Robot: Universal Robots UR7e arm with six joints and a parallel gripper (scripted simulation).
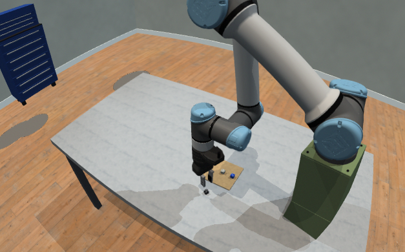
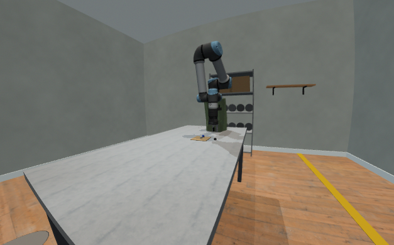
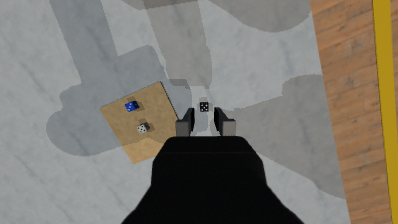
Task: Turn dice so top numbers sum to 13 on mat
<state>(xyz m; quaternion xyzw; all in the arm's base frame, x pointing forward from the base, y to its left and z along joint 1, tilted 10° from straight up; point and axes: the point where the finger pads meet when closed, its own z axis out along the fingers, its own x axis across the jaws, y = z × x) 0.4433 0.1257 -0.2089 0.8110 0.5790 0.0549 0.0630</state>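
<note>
Right now my hand is 80 mm above the black die. From my hand the other things lie so: blue die 50 mm behind, 130 mm to the right, 80 mm below; then tan mat 130 mm to the right, 90 mm below; then white die 130 mm to the right, 80 mm below.
</note>
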